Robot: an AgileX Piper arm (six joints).
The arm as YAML. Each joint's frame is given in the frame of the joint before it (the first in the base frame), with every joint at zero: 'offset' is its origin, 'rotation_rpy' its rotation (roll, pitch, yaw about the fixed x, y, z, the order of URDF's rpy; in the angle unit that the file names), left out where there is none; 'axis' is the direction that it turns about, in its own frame. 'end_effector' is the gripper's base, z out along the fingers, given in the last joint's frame.
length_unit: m
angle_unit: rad
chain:
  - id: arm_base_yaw
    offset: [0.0, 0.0, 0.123]
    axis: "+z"
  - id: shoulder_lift
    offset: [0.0, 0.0, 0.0]
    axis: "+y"
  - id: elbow
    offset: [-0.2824, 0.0, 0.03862]
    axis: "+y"
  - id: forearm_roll
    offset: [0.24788, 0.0, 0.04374]
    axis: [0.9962, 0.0, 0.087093]
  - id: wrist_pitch
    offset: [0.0, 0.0, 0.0]
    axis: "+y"
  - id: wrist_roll
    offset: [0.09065, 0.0, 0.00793]
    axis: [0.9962, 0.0, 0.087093]
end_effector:
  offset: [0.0, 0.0, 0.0]
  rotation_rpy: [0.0, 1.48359, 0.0]
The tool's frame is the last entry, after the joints.
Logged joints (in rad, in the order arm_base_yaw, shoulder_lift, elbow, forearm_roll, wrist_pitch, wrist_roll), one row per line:
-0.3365, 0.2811, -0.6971, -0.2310, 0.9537, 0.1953
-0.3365, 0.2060, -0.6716, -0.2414, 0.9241, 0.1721
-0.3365, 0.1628, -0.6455, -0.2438, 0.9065, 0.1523
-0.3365, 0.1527, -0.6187, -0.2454, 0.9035, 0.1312
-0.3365, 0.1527, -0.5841, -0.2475, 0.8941, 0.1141
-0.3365, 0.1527, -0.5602, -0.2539, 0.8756, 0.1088
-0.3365, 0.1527, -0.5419, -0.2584, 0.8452, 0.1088
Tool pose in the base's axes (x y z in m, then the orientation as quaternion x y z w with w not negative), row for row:
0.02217, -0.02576, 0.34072, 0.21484, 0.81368, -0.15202, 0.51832
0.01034, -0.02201, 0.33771, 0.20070, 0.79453, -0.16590, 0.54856
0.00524, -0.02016, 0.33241, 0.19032, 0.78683, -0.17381, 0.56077
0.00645, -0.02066, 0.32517, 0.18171, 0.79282, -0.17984, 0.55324
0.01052, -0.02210, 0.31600, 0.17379, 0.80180, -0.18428, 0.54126
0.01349, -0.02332, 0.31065, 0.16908, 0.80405, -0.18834, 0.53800
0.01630, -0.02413, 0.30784, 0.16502, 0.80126, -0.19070, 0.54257
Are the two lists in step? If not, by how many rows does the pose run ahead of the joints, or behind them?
They are in step.
